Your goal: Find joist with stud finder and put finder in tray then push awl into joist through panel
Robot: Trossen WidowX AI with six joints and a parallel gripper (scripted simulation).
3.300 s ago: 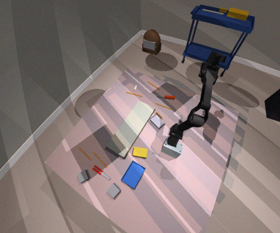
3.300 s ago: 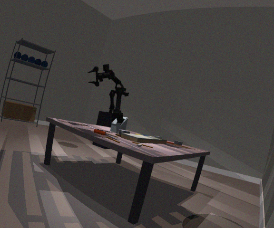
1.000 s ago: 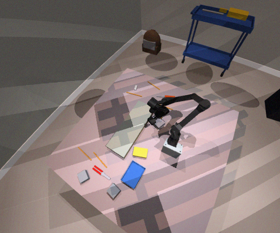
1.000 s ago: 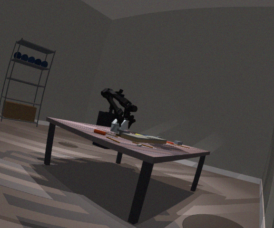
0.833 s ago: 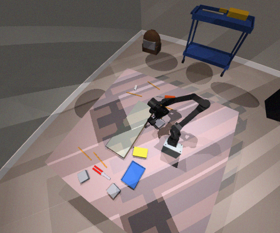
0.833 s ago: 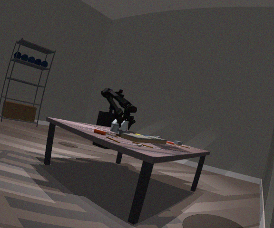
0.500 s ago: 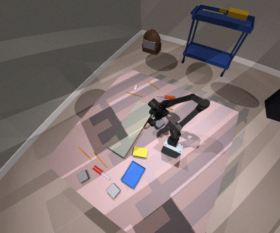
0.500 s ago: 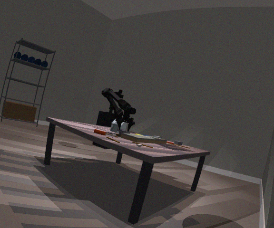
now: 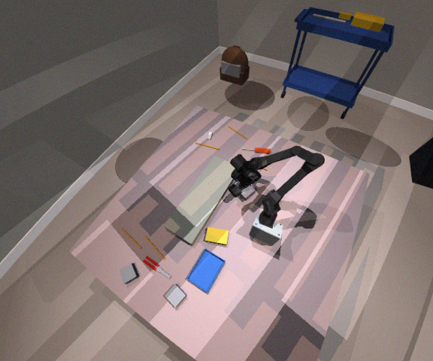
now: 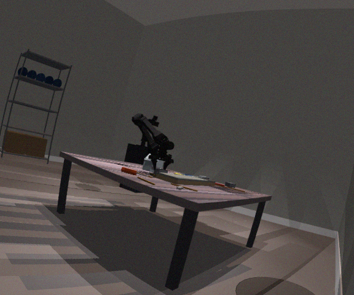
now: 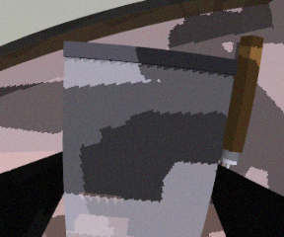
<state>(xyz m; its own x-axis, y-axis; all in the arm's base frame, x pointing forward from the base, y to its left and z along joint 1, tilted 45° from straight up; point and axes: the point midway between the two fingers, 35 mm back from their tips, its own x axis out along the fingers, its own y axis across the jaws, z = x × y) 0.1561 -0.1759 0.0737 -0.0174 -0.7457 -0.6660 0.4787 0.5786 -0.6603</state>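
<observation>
My gripper tip is 10 mm short of the stud finder and 30 mm above it. From my gripper tip the other things lie so: yellow block 40 mm ahead, 300 mm to the left, 20 mm below; awl 20 mm behind, 60 mm to the right, 30 mm below; blue tray 30 mm ahead, 470 mm to the left, 30 mm below.
</observation>
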